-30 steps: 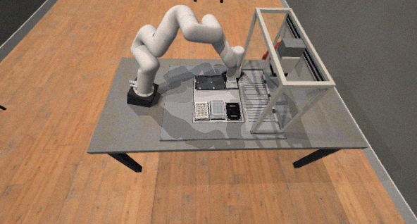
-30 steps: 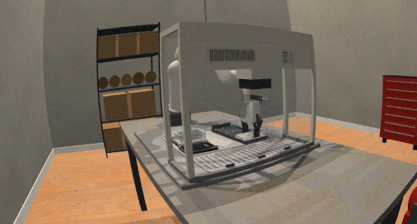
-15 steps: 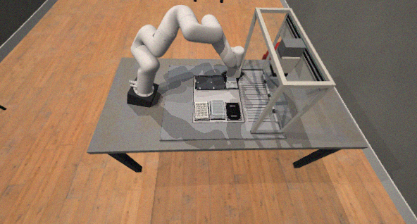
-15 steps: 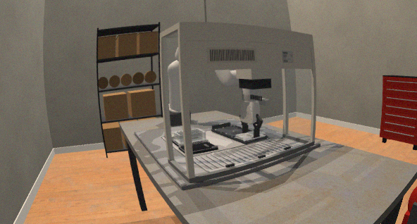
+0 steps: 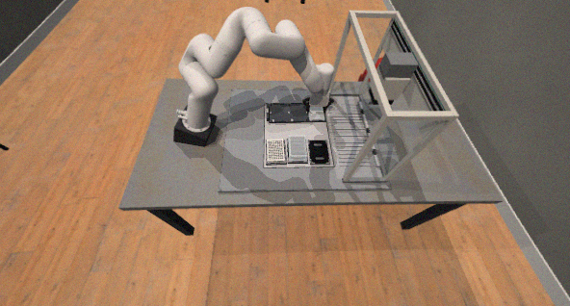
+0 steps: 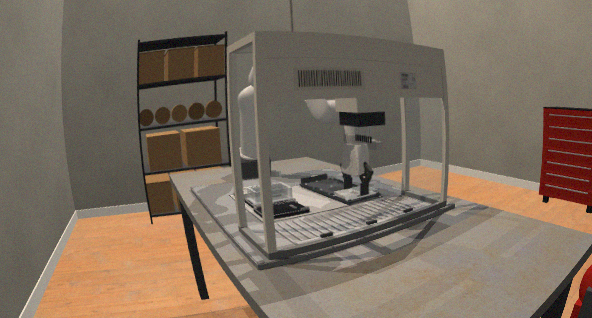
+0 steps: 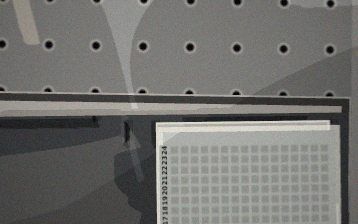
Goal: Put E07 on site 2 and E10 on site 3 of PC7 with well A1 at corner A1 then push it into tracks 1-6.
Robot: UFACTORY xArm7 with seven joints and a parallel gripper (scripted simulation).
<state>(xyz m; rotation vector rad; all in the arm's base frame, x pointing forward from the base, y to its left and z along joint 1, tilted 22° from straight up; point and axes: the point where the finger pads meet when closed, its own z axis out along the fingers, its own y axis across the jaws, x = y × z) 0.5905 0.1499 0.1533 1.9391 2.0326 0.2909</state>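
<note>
My gripper is now 120 mm past the deep-well block E07 and 250 mm to the left of it. Round my hand: nest: 10 mm behind, 260 mm to the right, 20 mm below; then dark plate carrier PC7: 110 mm behind, 10 mm below; then frame post: 290 mm ahead, 420 mm to the right, 220 mm above.
</note>
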